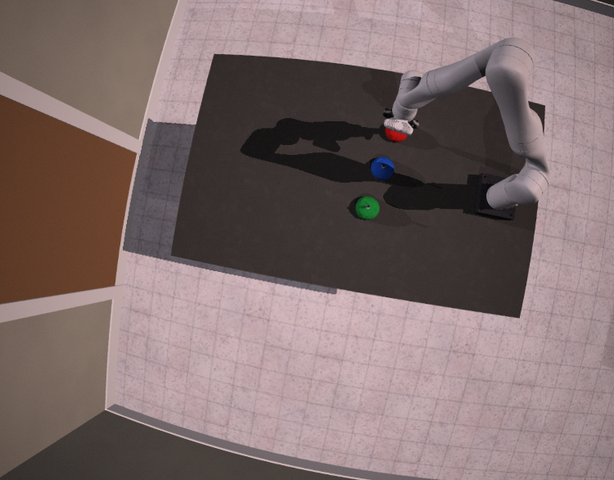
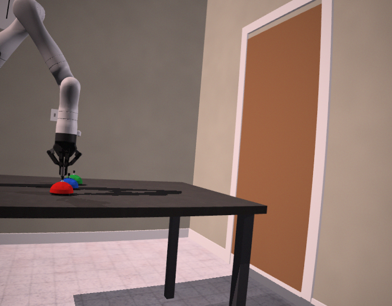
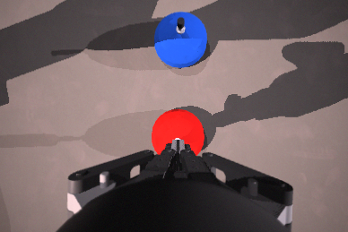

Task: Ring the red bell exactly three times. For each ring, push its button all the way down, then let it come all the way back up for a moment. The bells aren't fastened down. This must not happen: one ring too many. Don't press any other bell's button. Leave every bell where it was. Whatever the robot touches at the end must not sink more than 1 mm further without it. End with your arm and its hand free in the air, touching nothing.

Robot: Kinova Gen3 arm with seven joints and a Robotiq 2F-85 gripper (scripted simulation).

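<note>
The red bell is 40 mm below my hand. From my hand the other things lie so: blue bell 150 mm to the left, 40 mm below, 10 mm ahead; green bell 300 mm to the left, 40 mm below, 20 mm ahead.
</note>
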